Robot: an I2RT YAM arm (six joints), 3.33 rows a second.
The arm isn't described. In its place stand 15 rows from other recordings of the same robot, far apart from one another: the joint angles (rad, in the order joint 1, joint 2, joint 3, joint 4, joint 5, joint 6), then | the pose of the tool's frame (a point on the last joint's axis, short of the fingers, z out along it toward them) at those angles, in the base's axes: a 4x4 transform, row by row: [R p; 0 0 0 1], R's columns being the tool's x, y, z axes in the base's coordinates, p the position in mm.
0.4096 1.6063 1.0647 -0.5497 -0.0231 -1.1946 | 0.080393 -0.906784 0.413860 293.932; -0.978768 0.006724 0.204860 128.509; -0.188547 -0.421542 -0.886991 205.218; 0 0 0 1
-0.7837 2.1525 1.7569 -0.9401 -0.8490 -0.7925 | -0.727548 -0.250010 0.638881 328.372; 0.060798 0.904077 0.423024 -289.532; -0.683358 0.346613 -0.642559 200.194; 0 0 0 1
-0.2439 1.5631 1.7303 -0.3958 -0.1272 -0.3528 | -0.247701 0.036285 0.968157 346.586; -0.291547 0.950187 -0.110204 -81.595; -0.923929 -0.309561 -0.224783 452.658; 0 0 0 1
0.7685 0.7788 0.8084 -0.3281 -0.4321 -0.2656 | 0.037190 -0.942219 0.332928 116.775; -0.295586 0.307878 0.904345 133.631; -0.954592 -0.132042 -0.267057 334.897; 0 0 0 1
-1.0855 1.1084 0.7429 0.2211 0.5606 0.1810 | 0.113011 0.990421 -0.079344 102.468; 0.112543 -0.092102 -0.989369 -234.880; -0.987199 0.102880 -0.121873 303.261; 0 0 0 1
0.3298 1.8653 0.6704 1.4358 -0.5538 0.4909 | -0.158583 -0.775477 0.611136 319.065; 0.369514 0.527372 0.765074 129.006; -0.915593 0.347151 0.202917 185.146; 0 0 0 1
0.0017 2.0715 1.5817 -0.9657 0.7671 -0.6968 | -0.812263 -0.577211 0.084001 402.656; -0.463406 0.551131 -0.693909 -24.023; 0.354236 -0.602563 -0.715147 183.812; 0 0 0 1
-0.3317 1.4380 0.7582 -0.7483 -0.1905 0.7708 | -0.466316 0.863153 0.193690 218.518; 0.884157 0.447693 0.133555 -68.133; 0.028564 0.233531 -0.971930 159.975; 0 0 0 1
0.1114 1.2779 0.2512 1.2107 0.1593 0.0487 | 0.183815 0.036315 0.982290 228.447; 0.068926 0.996381 -0.049735 19.873; -0.980541 0.076848 0.180647 207.666; 0 0 0 1
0.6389 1.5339 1.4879 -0.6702 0.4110 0.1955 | -0.576182 -0.196548 0.793337 279.969; -0.206172 0.974217 0.091623 190.253; -0.790890 -0.110772 -0.601849 355.984; 0 0 0 1
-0.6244 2.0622 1.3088 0.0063 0.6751 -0.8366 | -0.984328 0.145738 0.099296 343.155; -0.005027 0.539649 -0.841875 -274.691; -0.176278 -0.829180 -0.530459 153.247; 0 0 0 1
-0.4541 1.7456 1.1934 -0.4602 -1.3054 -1.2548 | 0.090504 -0.831448 0.548181 329.714; -0.321597 0.496551 0.806234 -122.712; -0.942542 -0.249261 -0.222451 225.364; 0 0 0 1
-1.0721 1.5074 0.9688 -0.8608 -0.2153 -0.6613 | -0.888116 0.373891 0.267312 132.428; 0.376317 0.925439 -0.044147 -227.259; -0.263887 0.061386 -0.962598 195.624; 0 0 0 1
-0.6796 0.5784 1.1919 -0.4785 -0.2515 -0.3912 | -0.062186 0.425325 0.902902 61.735; -0.424543 0.807457 -0.409605 -38.492; -0.903270 -0.408792 0.130356 462.539; 0 0 0 1
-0.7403 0.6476 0.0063 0.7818 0.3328 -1.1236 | -0.745427 0.472169 0.470527 101.605; -0.473261 0.122218 -0.872403 -108.584; -0.469428 -0.872994 0.132354 189.352; 0 0 0 1
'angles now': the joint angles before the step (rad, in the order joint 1, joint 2, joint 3, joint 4, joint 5, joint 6). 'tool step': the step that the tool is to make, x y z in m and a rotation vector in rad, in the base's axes. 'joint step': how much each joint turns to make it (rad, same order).
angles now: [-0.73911 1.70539 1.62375 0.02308 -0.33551 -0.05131]
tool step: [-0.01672 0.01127 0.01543 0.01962 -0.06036 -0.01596]
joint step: [-0.00686 -0.07174 -0.03893 0.01755 0.00725 0.05874]
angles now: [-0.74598 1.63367 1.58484 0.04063 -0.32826 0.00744]
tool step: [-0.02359 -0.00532 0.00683 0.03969 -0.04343 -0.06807]
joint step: [-0.05112 -0.04997 -0.03435 0.00726 0.01716 0.06180]
